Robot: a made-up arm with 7 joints.
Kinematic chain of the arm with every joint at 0, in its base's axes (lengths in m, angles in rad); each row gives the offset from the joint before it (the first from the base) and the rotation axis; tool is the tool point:
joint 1: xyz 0 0 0.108 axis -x
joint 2: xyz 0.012 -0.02 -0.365 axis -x
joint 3: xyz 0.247 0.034 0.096 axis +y
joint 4: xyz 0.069 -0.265 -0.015 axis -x
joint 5: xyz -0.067 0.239 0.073 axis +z
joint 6: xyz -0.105 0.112 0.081 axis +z
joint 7: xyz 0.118 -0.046 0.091 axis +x
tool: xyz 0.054 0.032 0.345
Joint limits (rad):
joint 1: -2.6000..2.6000
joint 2: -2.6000..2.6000
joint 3: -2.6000..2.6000
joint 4: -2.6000..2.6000
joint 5: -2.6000..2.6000
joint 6: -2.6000..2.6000
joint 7: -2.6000..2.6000
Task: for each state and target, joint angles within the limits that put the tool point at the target. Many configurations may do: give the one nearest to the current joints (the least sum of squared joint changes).
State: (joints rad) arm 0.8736 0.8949 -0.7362 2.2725 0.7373 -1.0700 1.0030
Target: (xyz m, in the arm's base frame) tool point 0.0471 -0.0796 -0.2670
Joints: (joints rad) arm 0.6132 0.6980 -0.5422 1.6488 0.7838 -1.2534 1.3813
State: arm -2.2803 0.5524 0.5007 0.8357 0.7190 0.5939 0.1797
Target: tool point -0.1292 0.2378 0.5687
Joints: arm -1.8555 0.1951 0.6785 1.3484 0.9591 0.7700 -0.4038
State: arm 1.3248 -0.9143 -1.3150 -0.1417 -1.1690 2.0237 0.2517
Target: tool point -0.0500 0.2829 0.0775
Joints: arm 1.4965 -0.4061 -0.9935 0.1093 -1.0891 2.1927 0.2632
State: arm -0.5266 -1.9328 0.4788 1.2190 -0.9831 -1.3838 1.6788
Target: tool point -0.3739 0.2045 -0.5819
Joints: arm -0.1875 -1.6853 0.7939 2.0056 -0.9686 -1.4346 2.0600
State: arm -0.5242 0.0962 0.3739 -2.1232 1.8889 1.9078 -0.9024
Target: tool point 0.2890 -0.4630 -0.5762
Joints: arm -0.2752 0.1552 0.1759 -1.9639 2.1428 2.0817 -0.8547
